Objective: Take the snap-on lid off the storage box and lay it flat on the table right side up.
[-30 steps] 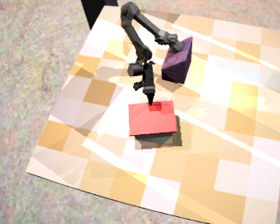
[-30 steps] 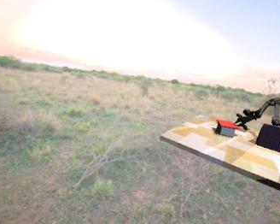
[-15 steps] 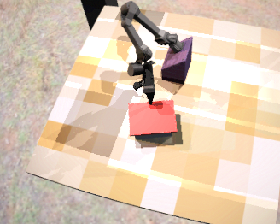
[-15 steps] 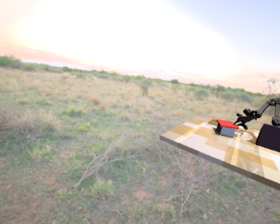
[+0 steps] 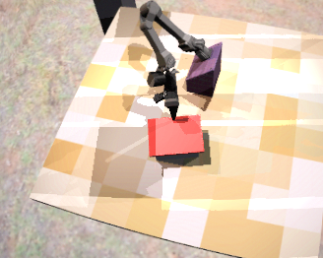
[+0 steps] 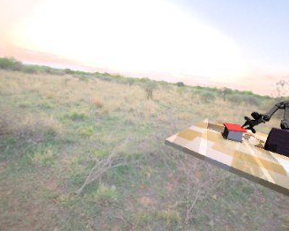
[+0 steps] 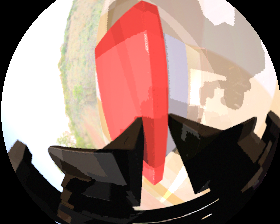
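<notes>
Now: gripper tip 7 cm short of the lid and 2 cm to the right of it. From my gripper tip the other things lie so: grey storage box 7 cm ahead, 2 cm to the left, 6 cm below.
</notes>
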